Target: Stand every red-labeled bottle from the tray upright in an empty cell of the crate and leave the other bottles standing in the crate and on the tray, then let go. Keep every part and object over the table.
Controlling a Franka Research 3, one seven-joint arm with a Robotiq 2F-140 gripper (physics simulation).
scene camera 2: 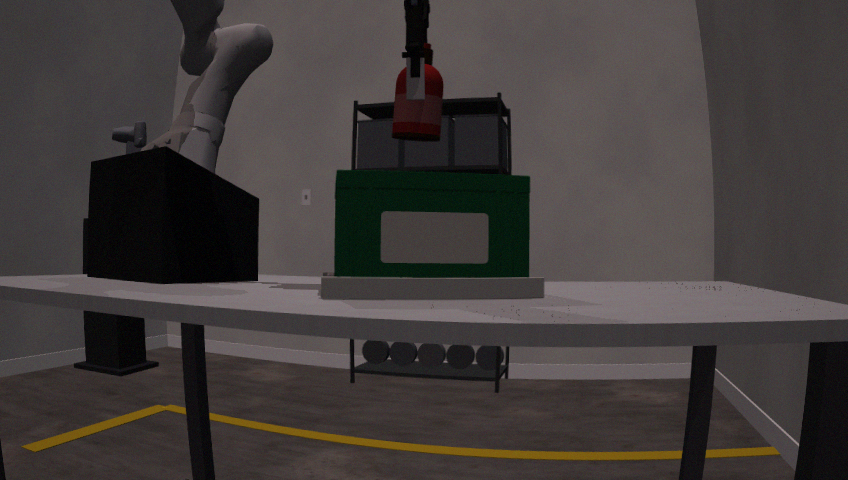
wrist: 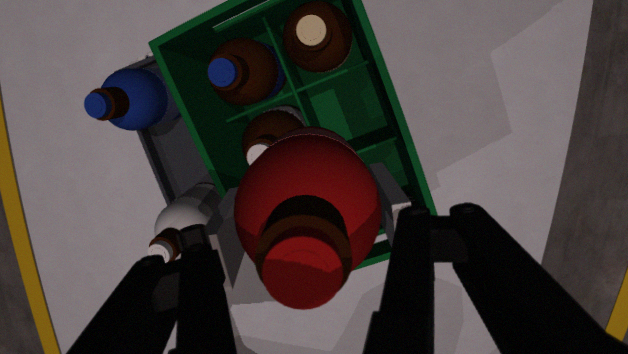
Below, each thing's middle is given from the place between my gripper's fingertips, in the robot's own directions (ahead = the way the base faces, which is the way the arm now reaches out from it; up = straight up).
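White-capped bottle point(wrist: 264, 129): 60 mm to the left of my hand, 210 mm below it.
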